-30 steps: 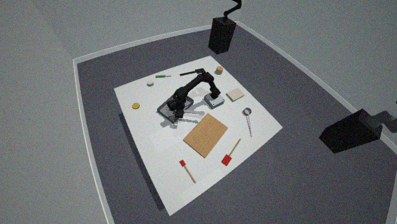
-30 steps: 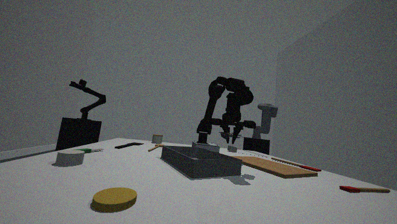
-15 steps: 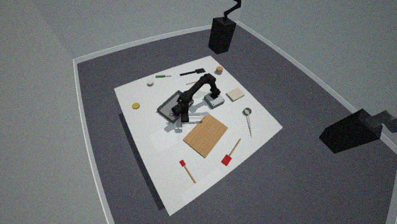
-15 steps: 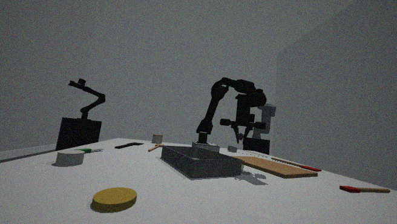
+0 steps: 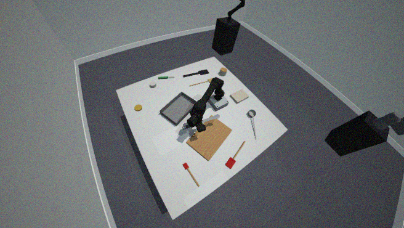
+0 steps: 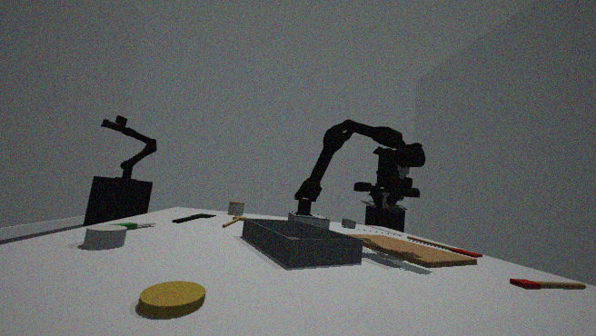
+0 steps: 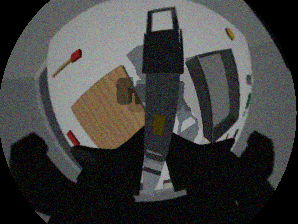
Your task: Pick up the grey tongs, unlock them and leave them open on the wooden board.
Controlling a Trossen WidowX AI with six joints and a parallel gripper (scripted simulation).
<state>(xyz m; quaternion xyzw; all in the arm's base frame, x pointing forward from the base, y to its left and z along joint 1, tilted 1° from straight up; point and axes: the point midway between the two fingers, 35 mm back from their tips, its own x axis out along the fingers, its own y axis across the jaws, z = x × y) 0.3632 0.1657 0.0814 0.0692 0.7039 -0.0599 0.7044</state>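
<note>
Now: gripper tip 110 mm to the right of the wooden board, 100 mm above it and 80 mm past it. Round my gripper tip: beige block: 630 mm behind, 90 mm to the right, 90 mm below; yellow disc: 480 mm to the right, 350 mm ahead, 100 mm below; roasting tin: 270 mm to the right, 80 mm below, 20 mm ahead.
</note>
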